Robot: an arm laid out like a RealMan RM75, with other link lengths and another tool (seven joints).
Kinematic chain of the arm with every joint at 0, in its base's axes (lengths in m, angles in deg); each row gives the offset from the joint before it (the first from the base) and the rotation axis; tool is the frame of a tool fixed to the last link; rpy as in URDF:
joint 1: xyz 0 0 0.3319 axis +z
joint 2: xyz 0 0 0 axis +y
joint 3: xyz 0 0 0.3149 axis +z
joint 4: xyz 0 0 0 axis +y
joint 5: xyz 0 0 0.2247 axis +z
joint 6: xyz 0 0 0 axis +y
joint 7: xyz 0 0 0.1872 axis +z
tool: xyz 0.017 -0.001 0.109 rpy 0 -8.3 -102.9
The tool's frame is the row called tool.
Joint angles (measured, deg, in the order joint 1, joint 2, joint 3, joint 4, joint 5, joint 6, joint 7), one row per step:
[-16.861, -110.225, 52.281, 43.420, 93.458, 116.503, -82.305]
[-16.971, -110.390, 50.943, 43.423, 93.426, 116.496, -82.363]
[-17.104, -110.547, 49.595, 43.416, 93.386, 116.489, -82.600]
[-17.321, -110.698, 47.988, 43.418, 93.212, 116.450, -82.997]
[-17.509, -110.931, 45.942, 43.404, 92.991, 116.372, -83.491]
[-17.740, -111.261, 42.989, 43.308, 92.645, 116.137, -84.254]
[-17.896, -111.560, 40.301, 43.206, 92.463, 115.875, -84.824]
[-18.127, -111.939, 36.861, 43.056, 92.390, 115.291, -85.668]
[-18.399, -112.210, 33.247, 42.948, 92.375, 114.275, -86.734]
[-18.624, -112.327, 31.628, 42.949, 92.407, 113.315, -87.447]
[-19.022, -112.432, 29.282, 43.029, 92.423, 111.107, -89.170]
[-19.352, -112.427, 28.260, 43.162, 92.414, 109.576, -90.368]
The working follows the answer.
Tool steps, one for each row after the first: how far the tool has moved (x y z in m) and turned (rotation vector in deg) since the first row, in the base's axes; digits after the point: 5 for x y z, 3 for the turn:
[0.00092, 0.00456, 0.00393, 1.141, -0.548, 0.396]
[0.00183, 0.00921, 0.00802, 2.176, -1.126, 0.916]
[0.00325, 0.01528, 0.01359, 3.446, -1.882, 1.555]
[0.00455, 0.02249, 0.02063, 5.061, -2.893, 2.479]
[0.00552, 0.03285, 0.03114, 7.405, -4.401, 4.015]
[0.00523, 0.04153, 0.04059, 9.543, -5.677, 5.444]
[0.00346, 0.05301, 0.05250, 12.217, -7.188, 7.547]
[-0.00055, 0.06625, 0.06613, 15.138, -8.573, 10.118]
[-0.00334, 0.07456, 0.07249, 16.568, -9.077, 11.681]
[-0.00974, 0.09029, 0.08311, 18.718, -9.760, 14.899]
[-0.01341, 0.10018, 0.08889, 19.754, -10.014, 16.808]

Tool pose at each row, in the base's axes (x y z in m, rotation vector in deg; rounded; the steps above come from the unrounded poses):
[-0.22365, 0.28973, 0.04007, 68.814, 120.028, 25.726]
[-0.22274, 0.29429, 0.04400, 68.817, 119.840, 27.441]
[-0.22182, 0.29893, 0.04810, 68.615, 119.699, 29.109]
[-0.22040, 0.30501, 0.05367, 68.333, 119.469, 31.177]
[-0.21911, 0.31222, 0.06071, 67.823, 119.178, 33.877]
[-0.21813, 0.32257, 0.07121, 66.828, 118.788, 37.894]
[-0.21842, 0.33126, 0.08067, 65.902, 118.471, 41.512]
[-0.22020, 0.34273, 0.09257, 64.404, 118.260, 46.125]
[-0.22420, 0.35598, 0.10620, 62.536, 118.319, 51.162]
[-0.22699, 0.36429, 0.11256, 61.353, 118.643, 53.691]
[-0.23339, 0.38001, 0.12318, 58.629, 119.639, 57.856]
[-0.23707, 0.38991, 0.12896, 56.932, 120.352, 59.995]

